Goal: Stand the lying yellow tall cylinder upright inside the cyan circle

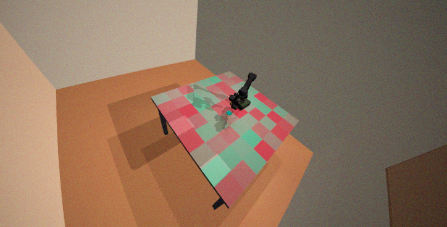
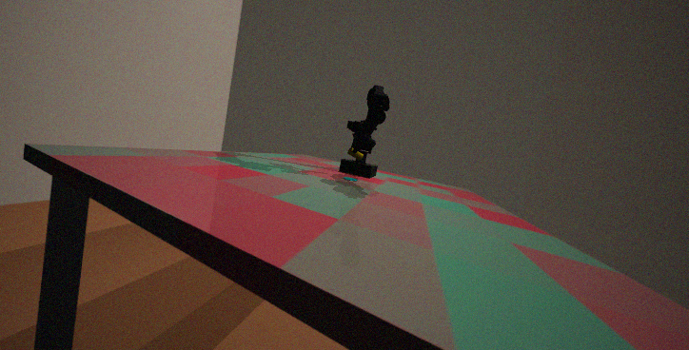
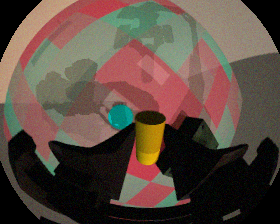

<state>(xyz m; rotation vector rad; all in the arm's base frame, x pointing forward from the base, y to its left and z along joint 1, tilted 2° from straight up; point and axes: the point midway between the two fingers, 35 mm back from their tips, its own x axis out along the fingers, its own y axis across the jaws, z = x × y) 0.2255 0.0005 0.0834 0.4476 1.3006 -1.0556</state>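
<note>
Now: the cyan circle 3 cm ahead of my gripper tip, 2 cm to the left of it and 12 cm below it. The rest, counted from my gripper tip: yellow tall cylinder (1 cm behind, 2 cm to the left, 1 cm below).
</note>
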